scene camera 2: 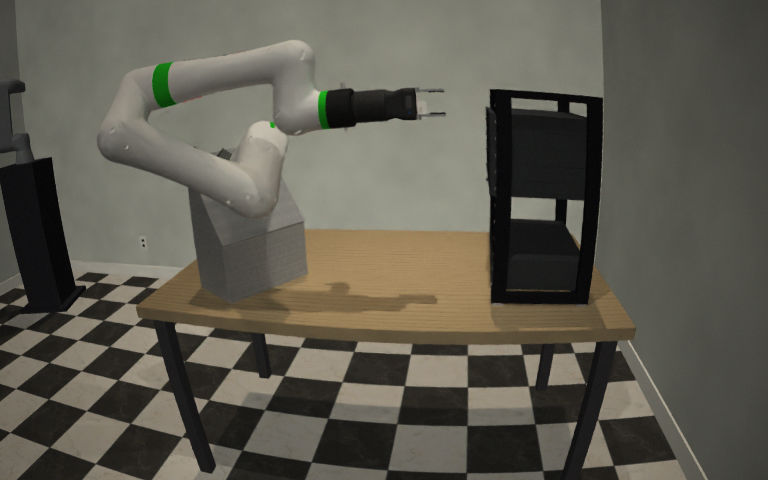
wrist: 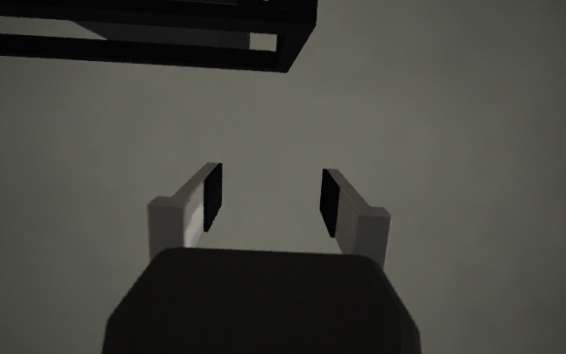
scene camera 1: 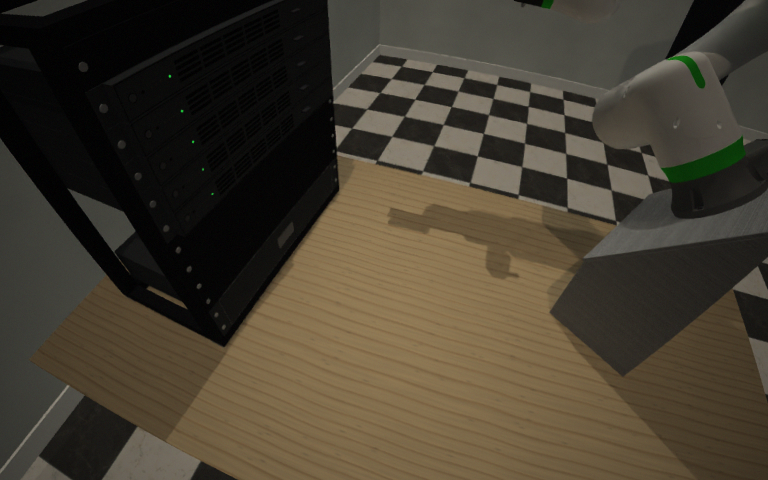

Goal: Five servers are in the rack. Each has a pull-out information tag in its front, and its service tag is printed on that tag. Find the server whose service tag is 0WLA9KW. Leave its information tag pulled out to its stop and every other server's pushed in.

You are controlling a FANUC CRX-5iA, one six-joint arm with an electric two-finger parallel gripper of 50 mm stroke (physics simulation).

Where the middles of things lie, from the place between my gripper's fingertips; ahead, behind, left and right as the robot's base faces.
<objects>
I see the black rack (scene camera 1: pixel 222 154) 380 mm ahead of my hand, 230 mm to the left of it and 260 mm below it.
</objects>
